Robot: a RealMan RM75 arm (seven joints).
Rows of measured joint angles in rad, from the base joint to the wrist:
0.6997 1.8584 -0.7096 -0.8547 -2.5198 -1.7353 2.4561
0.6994 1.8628 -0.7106 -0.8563 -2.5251 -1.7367 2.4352
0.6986 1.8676 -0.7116 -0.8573 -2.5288 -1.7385 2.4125
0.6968 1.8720 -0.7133 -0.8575 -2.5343 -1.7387 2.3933
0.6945 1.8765 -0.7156 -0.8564 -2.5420 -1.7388 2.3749
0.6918 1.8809 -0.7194 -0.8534 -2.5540 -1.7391 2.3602
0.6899 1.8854 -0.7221 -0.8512 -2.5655 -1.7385 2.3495
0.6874 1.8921 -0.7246 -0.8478 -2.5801 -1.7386 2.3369
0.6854 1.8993 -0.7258 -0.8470 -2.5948 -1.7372 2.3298
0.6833 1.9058 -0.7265 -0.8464 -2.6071 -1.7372 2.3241
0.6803 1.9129 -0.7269 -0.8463 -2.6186 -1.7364 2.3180
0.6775 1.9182 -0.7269 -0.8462 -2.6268 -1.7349 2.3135
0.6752 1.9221 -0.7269 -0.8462 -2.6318 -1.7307 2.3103
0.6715 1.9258 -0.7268 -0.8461 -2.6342 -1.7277 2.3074
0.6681 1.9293 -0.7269 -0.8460 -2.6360 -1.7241 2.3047
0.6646 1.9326 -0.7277 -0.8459 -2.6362 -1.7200 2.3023
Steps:
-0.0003 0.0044 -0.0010 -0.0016 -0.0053 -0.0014 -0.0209
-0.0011 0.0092 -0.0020 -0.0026 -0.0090 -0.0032 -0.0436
-0.0029 0.0136 -0.0037 -0.0028 -0.0145 -0.0034 -0.0628
-0.0052 0.0181 -0.0060 -0.0017 -0.0222 -0.0035 -0.0812
-0.0079 0.0225 -0.0098 0.0013 -0.0342 -0.0038 -0.0959
-0.0098 0.0270 -0.0125 0.0035 -0.0457 -0.0032 -0.1066
-0.0123 0.0337 -0.0150 0.0069 -0.0603 -0.0033 -0.1192
-0.0143 0.0409 -0.0162 0.0077 -0.0750 -0.0019 -0.1263
-0.0164 0.0474 -0.0169 0.0083 -0.0873 -0.0019 -0.1320
-0.0194 0.0545 -0.0173 0.0084 -0.0988 -0.0011 -0.1381
-0.0222 0.0598 -0.0173 0.0085 -0.1070 0.0004 -0.1426
-0.0245 0.0637 -0.0173 0.0085 -0.1120 0.0046 -0.1458
-0.0282 0.0674 -0.0172 0.0086 -0.1144 0.0076 -0.1487
-0.0316 0.0709 -0.0173 0.0087 -0.1162 0.0112 -0.1514
-0.0351 0.0742 -0.0181 0.0088 -0.1164 0.0153 -0.1538

